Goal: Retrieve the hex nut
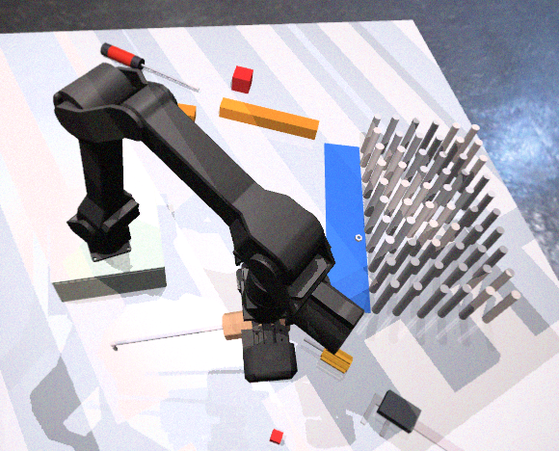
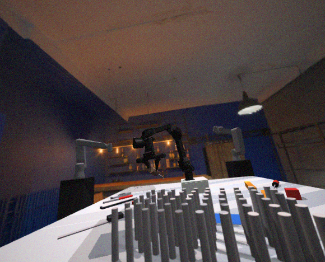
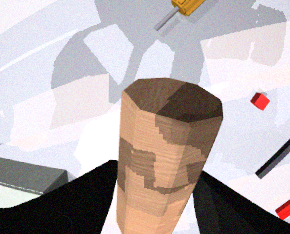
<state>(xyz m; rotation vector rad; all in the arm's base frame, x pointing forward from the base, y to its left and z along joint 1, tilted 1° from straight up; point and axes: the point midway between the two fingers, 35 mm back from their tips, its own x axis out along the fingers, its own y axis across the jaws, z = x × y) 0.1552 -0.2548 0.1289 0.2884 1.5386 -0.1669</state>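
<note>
Right now my gripper tip is 10 cm past the wooden-handled tool, 3 cm to the right of it and 3 cm above it. From my gripper tip the other things lie so: yellow-handled tool (15 cm below, 13 cm ahead, 5 cm to the right); then small red cube (16 cm below, 13 cm to the right, 1 cm behind); then hex nut (30 cm ahead, 16 cm below, 15 cm to the left).
</note>
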